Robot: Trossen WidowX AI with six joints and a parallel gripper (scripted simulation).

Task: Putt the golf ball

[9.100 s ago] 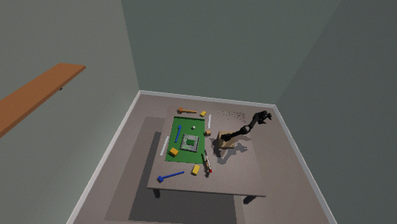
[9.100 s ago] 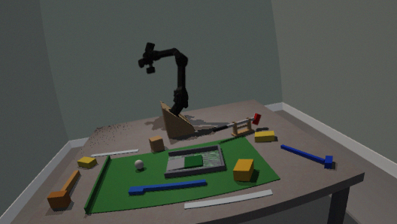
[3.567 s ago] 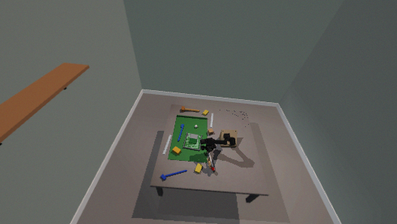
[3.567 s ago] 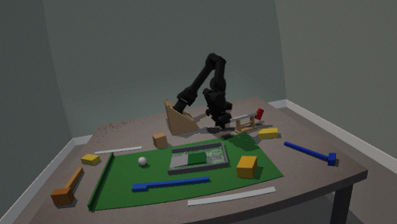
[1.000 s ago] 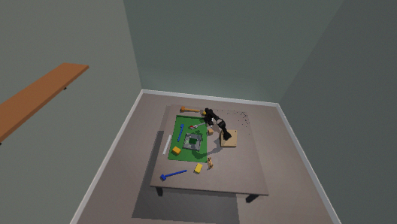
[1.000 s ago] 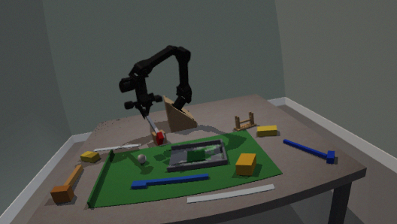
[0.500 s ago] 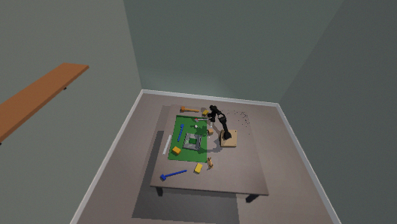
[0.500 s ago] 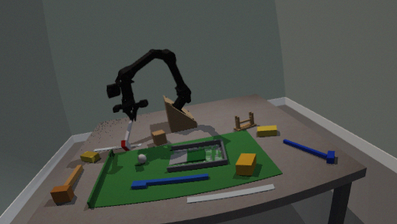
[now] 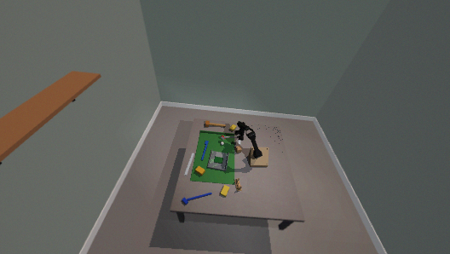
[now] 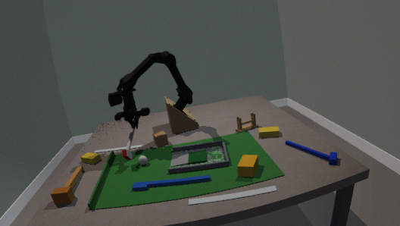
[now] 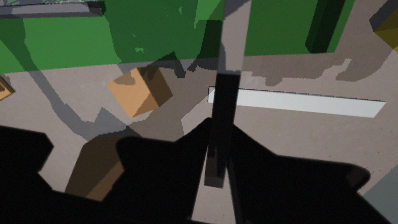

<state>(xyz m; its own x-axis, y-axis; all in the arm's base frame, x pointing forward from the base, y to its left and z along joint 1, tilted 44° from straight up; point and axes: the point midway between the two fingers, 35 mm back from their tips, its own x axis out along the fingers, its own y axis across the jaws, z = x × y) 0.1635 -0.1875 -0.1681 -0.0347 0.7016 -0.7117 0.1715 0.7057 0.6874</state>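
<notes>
Now: the tan block 120 mm to the left of my gripper tip, 70 mm below it and 20 mm ahead of it. The rest, counted from my gripper tip: red putter: 120 mm ahead, 20 mm to the right, 10 mm below; green mat: 310 mm ahead, 190 mm to the left, 100 mm below; white golf ball: 230 mm ahead, 80 mm below, 30 mm to the left.
</notes>
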